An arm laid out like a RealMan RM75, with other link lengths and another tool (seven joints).
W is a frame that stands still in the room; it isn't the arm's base.
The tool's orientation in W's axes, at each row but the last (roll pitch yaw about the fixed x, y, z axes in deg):
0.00, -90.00, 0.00
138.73, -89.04, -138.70
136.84, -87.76, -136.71
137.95, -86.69, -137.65
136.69, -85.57, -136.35
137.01, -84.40, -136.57
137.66, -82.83, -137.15
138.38, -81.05, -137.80
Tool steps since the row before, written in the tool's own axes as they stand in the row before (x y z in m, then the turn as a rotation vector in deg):
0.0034, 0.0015, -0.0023, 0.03, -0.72, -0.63
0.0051, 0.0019, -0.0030, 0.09, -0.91, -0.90
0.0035, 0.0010, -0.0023, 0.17, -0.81, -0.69
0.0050, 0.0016, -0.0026, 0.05, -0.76, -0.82
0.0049, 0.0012, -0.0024, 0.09, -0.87, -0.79
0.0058, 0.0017, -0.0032, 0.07, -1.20, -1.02
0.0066, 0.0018, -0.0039, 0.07, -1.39, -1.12
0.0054, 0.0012, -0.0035, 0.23, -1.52, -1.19
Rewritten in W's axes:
0.0023, 0.0015, 0.0034, 0.63, -0.72, 0.03
0.0029, 0.0018, 0.0052, 0.90, -0.91, 0.09
0.0022, 0.0009, 0.0036, 0.69, -0.81, 0.17
0.0024, 0.0014, 0.0052, 0.82, -0.76, 0.06
0.0021, 0.0009, 0.0051, 0.79, -0.87, 0.09
0.0028, 0.0013, 0.0061, 1.02, -1.20, 0.06
0.0033, 0.0013, 0.0071, 1.13, -1.39, 0.06
0.0028, 0.0006, 0.0059, 1.18, -1.53, 0.21

